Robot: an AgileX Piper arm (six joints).
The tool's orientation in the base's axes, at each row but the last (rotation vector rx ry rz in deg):
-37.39 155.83 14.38
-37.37 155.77 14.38
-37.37 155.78 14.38
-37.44 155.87 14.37
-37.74 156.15 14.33
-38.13 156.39 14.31
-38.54 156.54 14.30
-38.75 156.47 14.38
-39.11 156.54 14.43
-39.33 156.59 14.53
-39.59 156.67 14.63
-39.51 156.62 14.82
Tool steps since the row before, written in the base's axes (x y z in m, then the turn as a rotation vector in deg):
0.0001 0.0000 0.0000 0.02 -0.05 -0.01
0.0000 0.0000 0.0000 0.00 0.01 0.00
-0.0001 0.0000 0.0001 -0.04 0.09 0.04
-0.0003 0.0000 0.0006 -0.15 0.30 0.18
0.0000 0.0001 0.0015 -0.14 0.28 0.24
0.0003 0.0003 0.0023 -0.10 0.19 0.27
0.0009 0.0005 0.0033 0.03 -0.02 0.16
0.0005 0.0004 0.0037 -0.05 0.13 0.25
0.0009 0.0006 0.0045 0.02 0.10 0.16
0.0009 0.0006 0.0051 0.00 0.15 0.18
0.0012 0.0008 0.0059 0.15 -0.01 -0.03
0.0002 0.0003 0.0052 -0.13 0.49 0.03
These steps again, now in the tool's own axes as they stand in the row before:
-0.0001 0.0000 0.0000 0.01 -0.05 0.00
0.0000 0.0000 0.0000 0.00 0.01 0.00
0.0000 0.0001 -0.0001 -0.02 0.10 -0.03
0.0000 0.0002 -0.0006 -0.06 0.35 -0.14
-0.0006 0.0002 -0.0014 -0.08 0.33 -0.19
-0.0012 0.0003 -0.0020 -0.09 0.24 -0.23
-0.0021 0.0003 -0.0027 -0.07 -0.02 -0.15
-0.0019 0.0005 -0.0032 -0.10 0.16 -0.22
-0.0025 0.0005 -0.0038 -0.11 0.09 -0.12
-0.0027 0.0006 -0.0044 -0.13 0.15 -0.13
-0.0033 0.0007 -0.0050 -0.11 -0.08 0.06
-0.0021 0.0007 -0.0047 -0.11 0.49 0.06

